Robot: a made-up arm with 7 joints. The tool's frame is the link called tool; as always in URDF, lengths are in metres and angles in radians. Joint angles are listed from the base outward.
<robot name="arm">
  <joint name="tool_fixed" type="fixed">
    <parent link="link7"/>
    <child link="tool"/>
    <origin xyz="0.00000 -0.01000 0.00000" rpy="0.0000 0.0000 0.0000"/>
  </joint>
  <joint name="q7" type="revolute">
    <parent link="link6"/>
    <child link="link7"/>
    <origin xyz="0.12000 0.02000 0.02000" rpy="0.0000 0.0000 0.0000"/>
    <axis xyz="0 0 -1"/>
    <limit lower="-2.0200" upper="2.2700"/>
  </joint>
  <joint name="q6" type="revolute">
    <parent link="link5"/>
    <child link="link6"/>
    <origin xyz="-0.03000 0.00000 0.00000" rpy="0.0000 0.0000 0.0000"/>
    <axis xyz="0 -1 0"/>
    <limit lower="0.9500" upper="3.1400"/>
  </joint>
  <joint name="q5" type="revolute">
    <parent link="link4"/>
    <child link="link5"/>
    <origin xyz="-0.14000 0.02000 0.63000" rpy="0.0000 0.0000 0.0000"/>
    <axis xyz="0 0 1"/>
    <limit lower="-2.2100" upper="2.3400"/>
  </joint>
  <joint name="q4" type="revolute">
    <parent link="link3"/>
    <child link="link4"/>
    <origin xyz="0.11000 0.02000 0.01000" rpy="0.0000 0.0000 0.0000"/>
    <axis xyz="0 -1 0"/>
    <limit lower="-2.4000" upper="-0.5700"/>
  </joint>
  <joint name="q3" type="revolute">
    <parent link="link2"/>
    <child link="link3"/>
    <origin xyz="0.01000 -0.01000 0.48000" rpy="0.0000 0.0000 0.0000"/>
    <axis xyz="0 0 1"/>
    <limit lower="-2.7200" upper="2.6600"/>
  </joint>
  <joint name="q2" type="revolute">
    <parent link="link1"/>
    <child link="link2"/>
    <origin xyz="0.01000 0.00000 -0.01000" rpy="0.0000 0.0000 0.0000"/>
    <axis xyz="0 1 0"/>
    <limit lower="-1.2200" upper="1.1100"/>
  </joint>
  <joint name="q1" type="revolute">
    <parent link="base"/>
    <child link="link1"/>
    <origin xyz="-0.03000 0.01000 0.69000" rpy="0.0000 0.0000 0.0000"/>
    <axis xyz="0 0 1"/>
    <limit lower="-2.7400" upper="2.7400"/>
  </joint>
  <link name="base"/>
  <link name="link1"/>
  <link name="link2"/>
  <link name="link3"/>
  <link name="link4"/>
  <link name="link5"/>
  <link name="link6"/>
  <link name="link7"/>
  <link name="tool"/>
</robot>
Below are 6 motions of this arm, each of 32 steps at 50 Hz.
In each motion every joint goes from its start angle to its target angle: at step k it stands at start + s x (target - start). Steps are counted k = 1, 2, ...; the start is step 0. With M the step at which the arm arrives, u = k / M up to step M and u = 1 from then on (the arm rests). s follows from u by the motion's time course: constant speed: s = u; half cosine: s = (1 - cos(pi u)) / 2; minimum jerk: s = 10 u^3 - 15 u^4 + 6 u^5.
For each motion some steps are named. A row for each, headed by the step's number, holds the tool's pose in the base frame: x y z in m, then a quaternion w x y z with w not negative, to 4 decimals.
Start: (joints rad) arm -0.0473 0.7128 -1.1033 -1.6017 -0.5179 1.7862 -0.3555
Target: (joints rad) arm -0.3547 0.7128 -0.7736 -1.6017 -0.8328 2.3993 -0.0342
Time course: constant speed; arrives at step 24
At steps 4, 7, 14, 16, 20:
4: 0.7419 -0.7742 0.8501 0.8127 -0.3689 0.3954 -0.2169
7: 0.7419 -0.7776 0.8330 0.8162 -0.3912 0.3735 -0.2031
14: 0.7394 -0.7812 0.7952 0.8274 -0.4335 0.3139 -0.1699
16: 0.7380 -0.7812 0.7852 0.8313 -0.4430 0.2949 -0.1603
20: 0.7342 -0.7800 0.7662 0.8396 -0.4586 0.2544 -0.1415

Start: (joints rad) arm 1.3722 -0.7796 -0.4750 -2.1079 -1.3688 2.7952 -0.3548
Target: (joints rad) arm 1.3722 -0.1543 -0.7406 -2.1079 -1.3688 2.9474 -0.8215
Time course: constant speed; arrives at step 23
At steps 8, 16, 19, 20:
8: 0.3082 0.4341 1.3280 0.3297 -0.3055 -0.5621 0.6943
16: 0.3885 0.5211 1.2039 0.2714 -0.3569 -0.4510 0.7717
19: 0.4161 0.5450 1.1533 0.2463 -0.3726 -0.4069 0.7968
20: 0.4250 0.5519 1.1361 0.2376 -0.3774 -0.3920 0.8047

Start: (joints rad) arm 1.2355 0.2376 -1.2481 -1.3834 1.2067 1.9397 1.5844
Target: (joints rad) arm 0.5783 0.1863 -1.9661 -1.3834 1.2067 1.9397 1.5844
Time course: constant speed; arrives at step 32
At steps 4, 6, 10, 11, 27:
4: 0.8284 0.0113 1.4344 0.5109 0.4951 0.1434 -0.6880
6: 0.8168 -0.0592 1.4434 0.4824 0.5040 0.1191 -0.7064
10: 0.7764 -0.1950 1.4608 0.4230 0.5186 0.0696 -0.7398
11: 0.7628 -0.2276 1.4650 0.4077 0.5216 0.0570 -0.7473
27: 0.3897 -0.6230 1.5239 0.1448 0.5310 -0.1459 -0.8220

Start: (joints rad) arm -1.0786 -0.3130 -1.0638 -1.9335 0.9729 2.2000 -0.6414
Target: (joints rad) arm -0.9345 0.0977 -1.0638 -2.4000 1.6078 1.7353 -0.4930
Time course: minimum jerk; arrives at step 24
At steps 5, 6, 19, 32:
5: -0.5954 -0.5954 1.1802 0.4424 -0.0160 -0.5601 -0.7003
6: -0.5853 -0.6082 1.1594 0.4395 0.0061 -0.5592 -0.7029
19: -0.3683 -0.6716 0.7148 0.2633 0.3857 -0.4980 -0.7307
32: -0.3537 -0.6617 0.6845 0.2428 0.4056 -0.4924 -0.7309

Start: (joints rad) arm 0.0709 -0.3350 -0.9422 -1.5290 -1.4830 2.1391 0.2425
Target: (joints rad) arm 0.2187 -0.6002 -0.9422 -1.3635 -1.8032 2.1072 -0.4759
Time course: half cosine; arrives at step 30
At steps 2, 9, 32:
2: 0.3828 -0.5476 1.5068 0.6873 -0.6351 -0.1194 -0.3317
9: 0.3472 -0.5378 1.5386 0.6903 -0.6569 -0.0901 -0.2896
32: 0.1769 -0.5296 1.6292 0.6845 -0.7101 0.0657 -0.1513

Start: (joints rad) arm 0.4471 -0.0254 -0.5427 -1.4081 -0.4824 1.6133 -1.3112
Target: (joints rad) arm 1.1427 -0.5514 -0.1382 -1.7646 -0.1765 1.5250 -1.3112
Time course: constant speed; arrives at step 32
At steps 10, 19, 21, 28, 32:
10: 0.6889 0.2071 1.5333 0.7126 -0.1917 -0.0233 0.6745
19: 0.5288 0.3470 1.5661 0.6021 -0.1396 -0.0846 0.7816
21: 0.4878 0.3705 1.5723 0.5744 -0.1283 -0.0958 0.8027
28: 0.3340 0.4274 1.5894 0.4709 -0.0912 -0.1285 0.8680
32: 0.2420 0.4411 1.5955 0.4080 -0.0719 -0.1430 0.8988

